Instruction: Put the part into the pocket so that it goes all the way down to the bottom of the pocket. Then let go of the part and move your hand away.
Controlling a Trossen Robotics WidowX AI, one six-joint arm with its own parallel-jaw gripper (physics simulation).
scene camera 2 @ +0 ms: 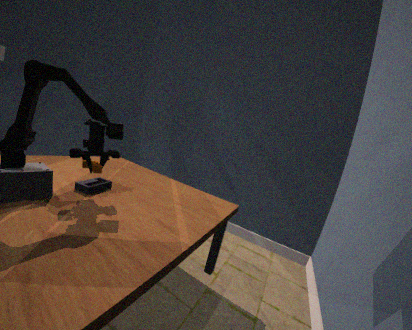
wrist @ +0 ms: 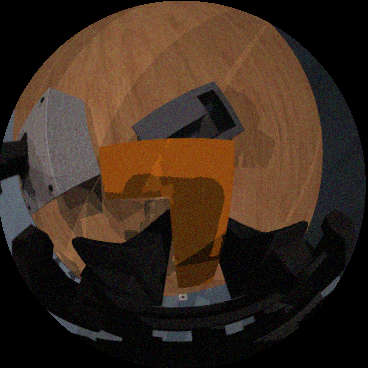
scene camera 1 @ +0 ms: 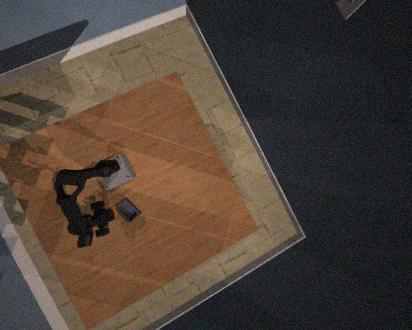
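Where they show: gripper, fingertip midpoint: (scene camera 2: pixel 95 173) (wrist: pixel 188 212); arm's base at its link origin: (scene camera 2: pixel 12 165) (wrist: pixel 22 156) (scene camera 1: pixel 113 166).
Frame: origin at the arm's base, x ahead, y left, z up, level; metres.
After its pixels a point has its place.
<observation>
The part (scene camera 1: pixel 114 211) @[x 0.252, y -0.086, z 0.035 m] (scene camera 2: pixel 86 164) @[x 0.231, y -0.106, z 0.031 m] (wrist: pixel 167 157) @[x 0.252, y -0.094, z 0.044 m] is an orange L-shaped block. My gripper (scene camera 2: pixel 97 167) @[x 0.255, y -0.147, z 0.002 m] (wrist: pixel 188 212) @[x 0.255, y -0.147, z 0.002 m] is shut on one leg of it, and the other leg sticks out to the left in the wrist view. The pocket is in a dark grey rectangular block (scene camera 1: pixel 128 210) @[x 0.287, y -0.057, z -0.068 m] (scene camera 2: pixel 93 186) @[x 0.264, y -0.118, z -0.071 m] (wrist: pixel 172 115) @[x 0.266, y -0.048, z -0.069 m] that stands on the table. The part is held in the air, above the block's height and apart from it. In scene camera 1 the block lies just right of the part. In the wrist view the part hides the block's near side and some of the pocket.
The arm's light grey base (scene camera 1: pixel 124 176) @[x 0.083, y 0.033, z -0.003 m] (scene camera 2: pixel 25 186) @[x 0.030, y -0.099, z -0.051 m] (wrist: pixel 70 145) @[x 0.111, y -0.036, z -0.046 m] stands near the pocket block, at the left in the wrist view. The wooden table (scene camera 1: pixel 175 200) @[x 0.365, y 0.236, z -0.105 m] (scene camera 2: pixel 150 220) @[x 0.347, y -0.441, z -0.105 m] (wrist: pixel 165 45) @[x 0.292, y 0.136, z -0.105 m] carries shadows of the arm. Its edge and one corner show in scene camera 2.
</observation>
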